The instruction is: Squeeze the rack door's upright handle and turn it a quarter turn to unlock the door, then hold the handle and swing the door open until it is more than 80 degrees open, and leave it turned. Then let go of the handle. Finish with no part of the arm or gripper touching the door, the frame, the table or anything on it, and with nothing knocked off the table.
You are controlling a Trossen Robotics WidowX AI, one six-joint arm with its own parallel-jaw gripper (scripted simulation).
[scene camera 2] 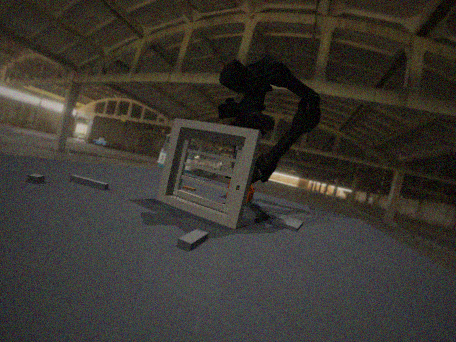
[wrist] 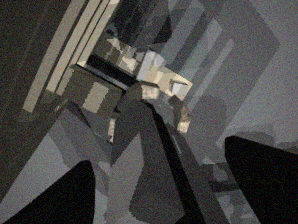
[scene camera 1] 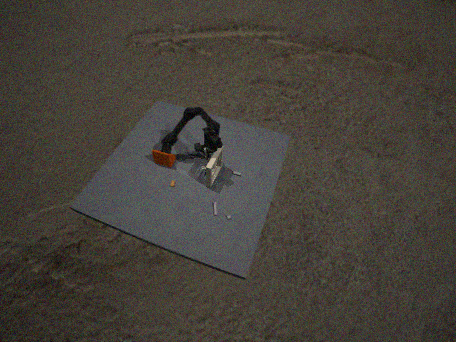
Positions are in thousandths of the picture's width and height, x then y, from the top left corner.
Labels:
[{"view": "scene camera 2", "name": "gripper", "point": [527,458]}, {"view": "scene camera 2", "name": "pale rack frame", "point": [552,402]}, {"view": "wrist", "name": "gripper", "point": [535,708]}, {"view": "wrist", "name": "pale rack frame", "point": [371,217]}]

